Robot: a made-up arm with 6 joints. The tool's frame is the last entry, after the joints.
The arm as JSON. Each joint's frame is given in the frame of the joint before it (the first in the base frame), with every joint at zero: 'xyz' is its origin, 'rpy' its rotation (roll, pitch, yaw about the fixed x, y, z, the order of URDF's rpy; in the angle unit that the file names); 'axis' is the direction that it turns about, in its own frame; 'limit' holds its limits. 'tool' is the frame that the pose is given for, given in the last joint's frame.
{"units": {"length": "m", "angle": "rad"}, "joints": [
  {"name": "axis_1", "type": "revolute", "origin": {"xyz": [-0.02, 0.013, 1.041], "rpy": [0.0, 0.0, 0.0]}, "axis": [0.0, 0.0, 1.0], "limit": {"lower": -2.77, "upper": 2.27}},
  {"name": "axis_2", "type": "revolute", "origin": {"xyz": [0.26, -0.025, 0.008], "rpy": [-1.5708, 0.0, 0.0]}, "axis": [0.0, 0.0, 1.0], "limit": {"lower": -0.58, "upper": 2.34}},
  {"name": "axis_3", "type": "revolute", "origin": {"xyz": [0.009, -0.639, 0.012], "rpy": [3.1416, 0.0, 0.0]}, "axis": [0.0, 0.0, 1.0], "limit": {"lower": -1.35, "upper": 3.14}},
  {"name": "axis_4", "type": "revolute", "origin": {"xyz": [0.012, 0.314, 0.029], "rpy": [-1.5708, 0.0, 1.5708]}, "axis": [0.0, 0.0, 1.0], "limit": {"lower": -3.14, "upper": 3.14}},
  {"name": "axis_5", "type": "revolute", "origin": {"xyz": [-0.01, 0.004, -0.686], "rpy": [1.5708, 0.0, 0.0]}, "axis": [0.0, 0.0, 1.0], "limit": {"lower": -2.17, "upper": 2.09}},
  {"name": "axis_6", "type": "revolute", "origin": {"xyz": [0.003, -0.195, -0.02], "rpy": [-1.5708, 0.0, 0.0]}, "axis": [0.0, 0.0, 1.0], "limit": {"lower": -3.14, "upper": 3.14}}
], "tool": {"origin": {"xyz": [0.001, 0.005, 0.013], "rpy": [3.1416, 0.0, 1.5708]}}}
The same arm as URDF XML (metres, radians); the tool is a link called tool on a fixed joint. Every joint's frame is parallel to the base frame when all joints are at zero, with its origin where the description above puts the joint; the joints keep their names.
<robot name="arm">
<joint name="tool_fixed" type="fixed"><parent link="link6"/><child link="tool"/><origin xyz="-0.0130 0.0050 0.0010" rpy="1.5708 0.0000 1.5708"/></joint>
<joint name="axis_6" type="revolute"><parent link="link5"/><child link="link6"/><origin xyz="0.1950 0.0200 0.0030" rpy="0.0000 0.0000 0.0000"/><axis xyz="-1 0 0"/><limit lower="-3.1400" upper="3.1400"/></joint>
<joint name="axis_5" type="revolute"><parent link="link4"/><child link="link5"/><origin xyz="0.6860 0.0040 -0.0100" rpy="0.0000 0.0000 0.0000"/><axis xyz="0 -1 0"/><limit lower="-2.1700" upper="2.0900"/></joint>
<joint name="axis_4" type="revolute"><parent link="link3"/><child link="link4"/><origin xyz="0.0120 -0.0290 0.3140" rpy="0.0000 0.0000 0.0000"/><axis xyz="-1 0 0"/><limit lower="-3.1400" upper="3.1400"/></joint>
<joint name="axis_3" type="revolute"><parent link="link2"/><child link="link3"/><origin xyz="0.0090 0.0120 0.6390" rpy="0.0000 0.0000 0.0000"/><axis xyz="0 -1 0"/><limit lower="-1.3500" upper="3.1400"/></joint>
<joint name="axis_2" type="revolute"><parent link="link1"/><child link="link2"/><origin xyz="0.2600 -0.0250 0.0080" rpy="0.0000 0.0000 0.0000"/><axis xyz="0 1 0"/><limit lower="-0.5800" upper="2.3400"/></joint>
<joint name="axis_1" type="revolute"><parent link="base"/><child link="link1"/><origin xyz="-0.0200 0.0130 1.0410" rpy="0.0000 0.0000 0.0000"/><axis xyz="0 0 1"/><limit lower="-2.7700" upper="2.2700"/></joint>
<link name="base"/>
<link name="link1"/>
<link name="link2"/>
<link name="link3"/>
<link name="link4"/>
<link name="link5"/>
<link name="link6"/>
<link name="tool"/>
</robot>

